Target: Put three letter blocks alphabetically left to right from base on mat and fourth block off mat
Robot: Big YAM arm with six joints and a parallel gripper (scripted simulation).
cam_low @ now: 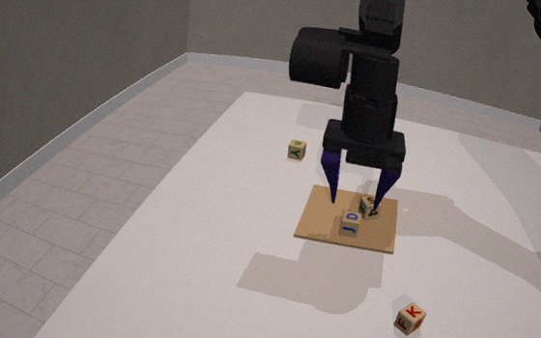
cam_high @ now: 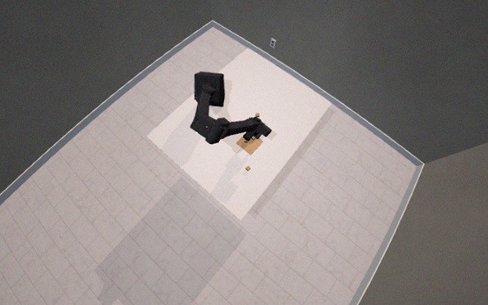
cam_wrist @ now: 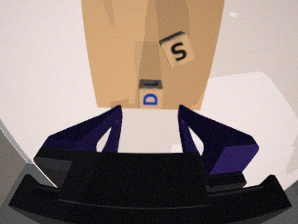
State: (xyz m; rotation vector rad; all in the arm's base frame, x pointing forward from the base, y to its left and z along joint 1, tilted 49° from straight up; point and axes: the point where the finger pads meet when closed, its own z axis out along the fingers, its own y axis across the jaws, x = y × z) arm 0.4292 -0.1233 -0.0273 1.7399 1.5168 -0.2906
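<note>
My gripper is now 40 mm past the letter block, 40 mm to the left of it and 40 mm above it. From my hand the other things lie so: mat 10 mm behind, 40 mm to the right, 50 mm below.
</note>
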